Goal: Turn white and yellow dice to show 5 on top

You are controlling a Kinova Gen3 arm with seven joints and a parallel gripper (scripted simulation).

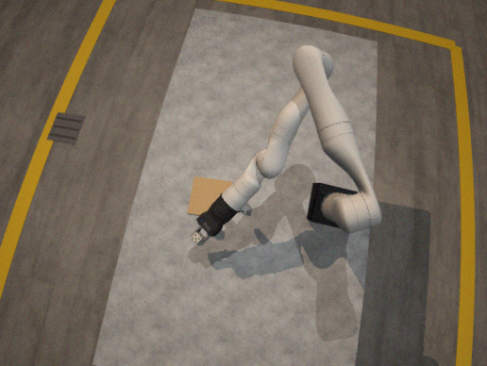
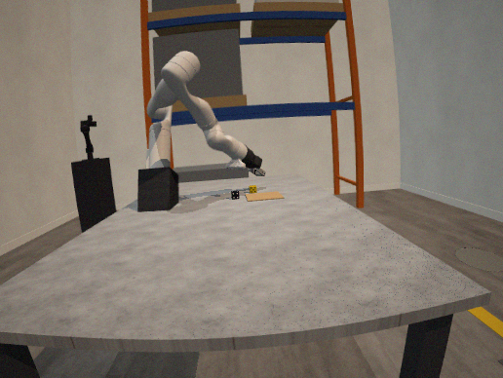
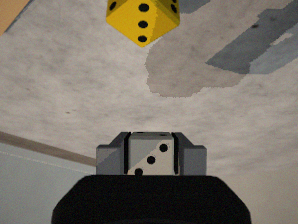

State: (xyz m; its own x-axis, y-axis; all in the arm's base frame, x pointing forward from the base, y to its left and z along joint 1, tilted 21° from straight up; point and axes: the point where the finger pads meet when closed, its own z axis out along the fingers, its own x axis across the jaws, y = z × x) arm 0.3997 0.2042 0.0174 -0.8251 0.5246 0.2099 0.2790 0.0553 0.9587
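Now: the yellow die 30 mm behind my hand, 50 mm to the right of it and 60 mm below it. Round my hand: white die 10 mm to the left; tan mat 10 mm ahead, 160 mm to the right, 80 mm below; black die 100 mm behind, 160 mm to the right, 60 mm below.
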